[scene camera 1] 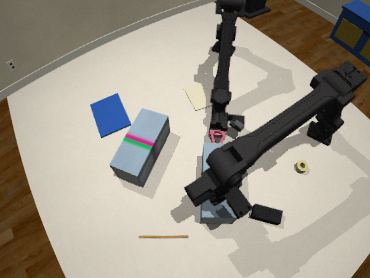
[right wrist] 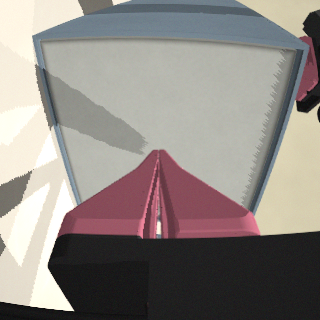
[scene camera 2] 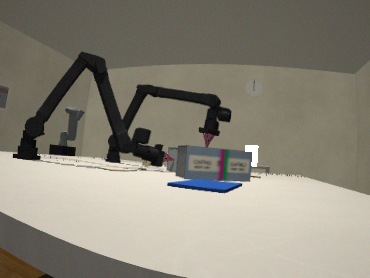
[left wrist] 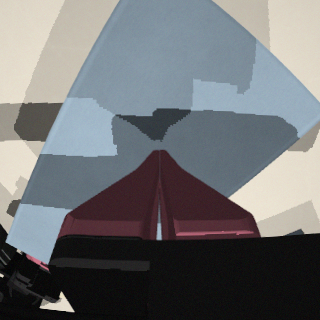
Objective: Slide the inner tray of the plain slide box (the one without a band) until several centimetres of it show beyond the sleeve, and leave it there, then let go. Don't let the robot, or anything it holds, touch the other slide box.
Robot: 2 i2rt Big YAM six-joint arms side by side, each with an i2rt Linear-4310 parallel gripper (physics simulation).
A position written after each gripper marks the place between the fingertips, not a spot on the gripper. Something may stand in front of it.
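Observation:
Here's where the left gripper (left wrist: 158, 159) shows, and the right gripper (right wrist: 158, 159) is visible too. There's a pale blue sleeve (scene camera 1: 222, 210), and you'd find that sleeve again at (left wrist: 202, 87). As for the blue sheet (scene camera 1: 110, 116), it's out of frame in the left wrist view, and it's out of frame in the right wrist view as well.

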